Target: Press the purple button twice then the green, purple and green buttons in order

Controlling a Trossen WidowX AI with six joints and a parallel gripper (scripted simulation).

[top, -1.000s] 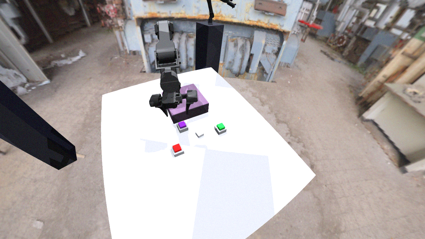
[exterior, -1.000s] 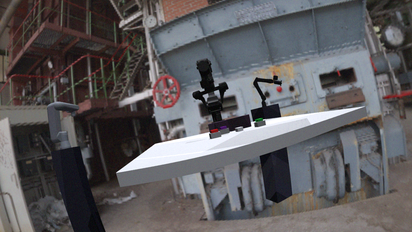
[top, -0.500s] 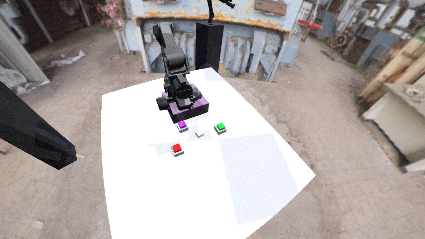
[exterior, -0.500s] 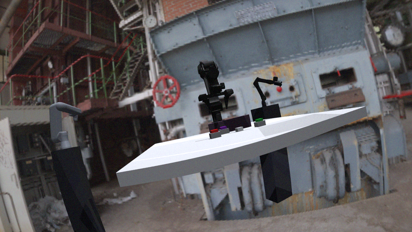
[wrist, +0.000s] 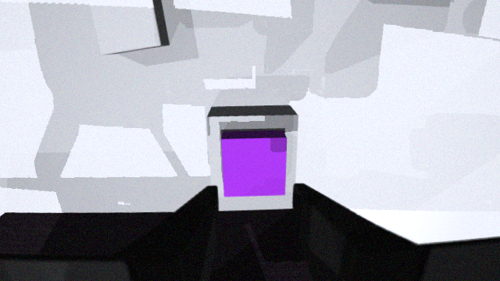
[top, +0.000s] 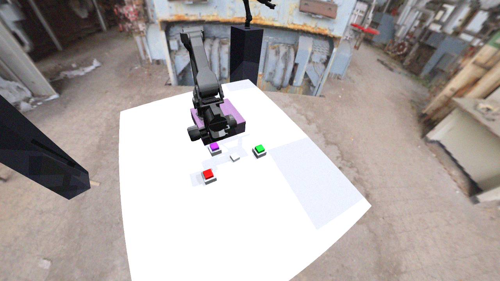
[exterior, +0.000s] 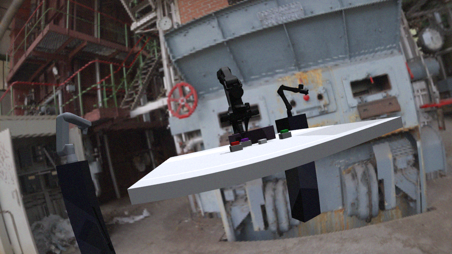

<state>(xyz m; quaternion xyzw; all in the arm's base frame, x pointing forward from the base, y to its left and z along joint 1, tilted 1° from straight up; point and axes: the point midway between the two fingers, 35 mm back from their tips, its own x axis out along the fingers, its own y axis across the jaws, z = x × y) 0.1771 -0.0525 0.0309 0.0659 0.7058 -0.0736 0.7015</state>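
Now: gripper tip 40 mm above the purple button. Round my gripper tip: green button: 130 mm ahead, 150 mm to the left, 40 mm below; white block: 80 mm ahead, 50 mm to the left, 60 mm below; red button: 100 mm ahead, 90 mm to the right, 40 mm below.
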